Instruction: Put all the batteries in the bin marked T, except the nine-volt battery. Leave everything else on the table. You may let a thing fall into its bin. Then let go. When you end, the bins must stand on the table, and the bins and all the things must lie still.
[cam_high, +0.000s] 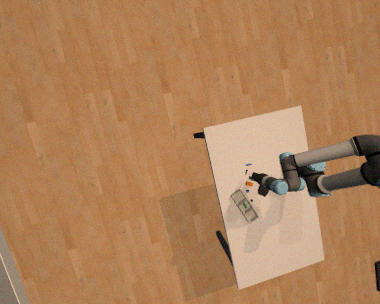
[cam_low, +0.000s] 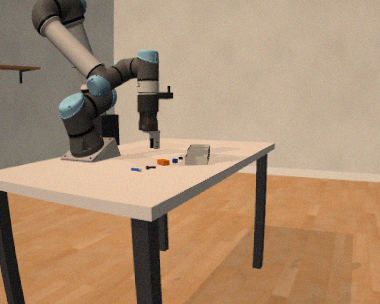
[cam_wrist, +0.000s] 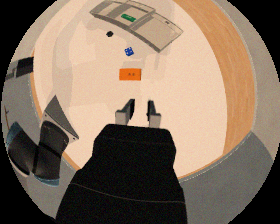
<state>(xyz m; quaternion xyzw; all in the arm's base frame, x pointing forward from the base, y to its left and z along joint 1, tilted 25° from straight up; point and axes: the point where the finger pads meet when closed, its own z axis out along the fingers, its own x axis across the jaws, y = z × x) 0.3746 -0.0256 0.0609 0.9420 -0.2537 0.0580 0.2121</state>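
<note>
The blue cylinder lies 80 mm to the right of my hand, 80 mm below it and 30 mm behind it. Round my hand: orange block (80 mm below, 70 mm to the left, 10 mm behind); then green piece (210 mm to the left, 70 mm below, 70 mm ahead); then black screw (80 mm below, 40 mm to the right).
</note>
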